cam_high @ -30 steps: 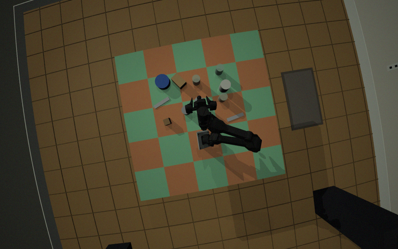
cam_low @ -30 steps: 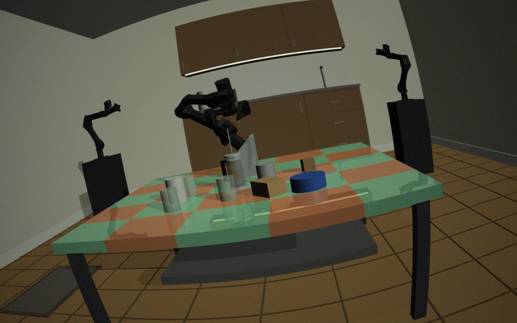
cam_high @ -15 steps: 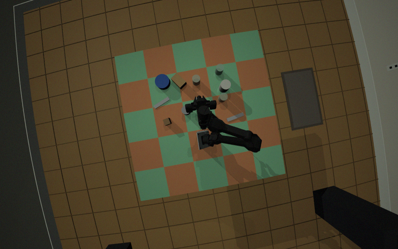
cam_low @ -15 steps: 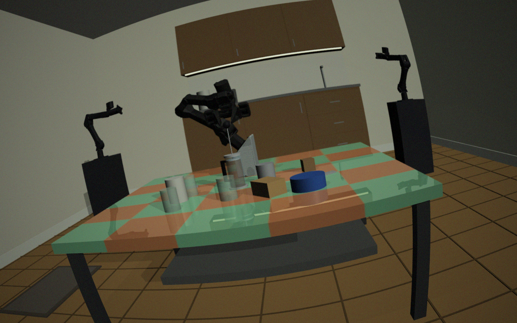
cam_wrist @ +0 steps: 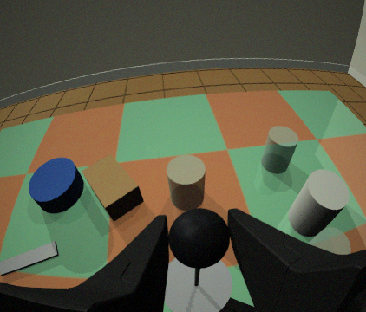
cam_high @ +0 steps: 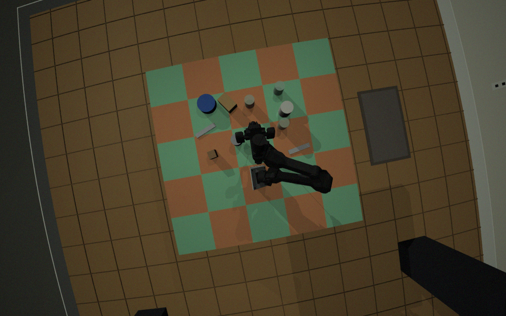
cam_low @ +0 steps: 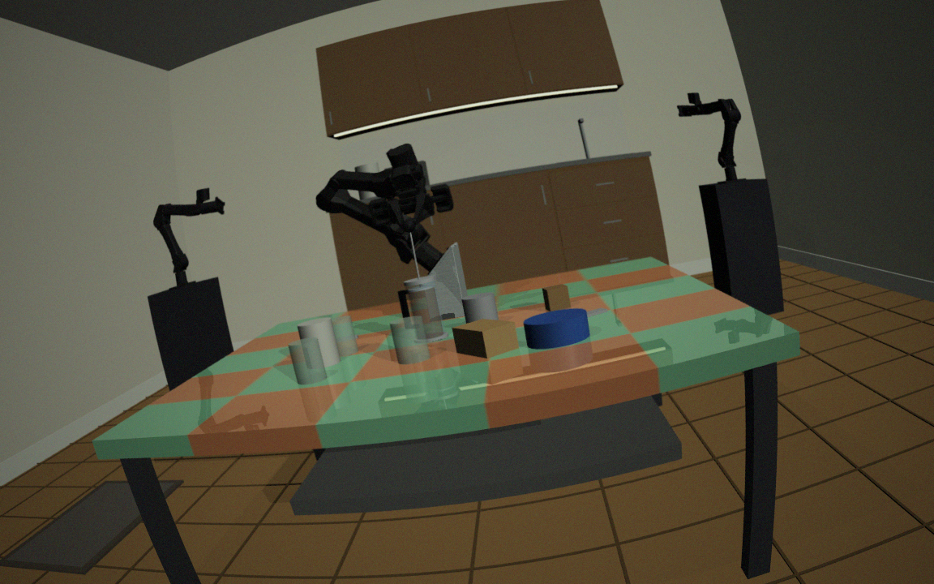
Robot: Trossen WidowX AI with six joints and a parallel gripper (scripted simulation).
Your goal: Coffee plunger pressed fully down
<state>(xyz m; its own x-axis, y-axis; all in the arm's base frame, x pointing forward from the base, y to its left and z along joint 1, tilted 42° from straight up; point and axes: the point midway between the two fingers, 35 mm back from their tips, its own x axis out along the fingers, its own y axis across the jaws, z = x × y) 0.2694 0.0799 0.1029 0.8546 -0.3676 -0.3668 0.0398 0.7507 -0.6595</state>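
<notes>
My gripper tip is now 130 mm above the coffee press, 20 mm past it and 10 mm to the left of it. From my gripper tip the other things lie so: blue round tin (270 mm to the left, 230 mm below, 230 mm ahead); then small brown cube (290 mm to the left, 230 mm below, 110 mm behind).
</notes>
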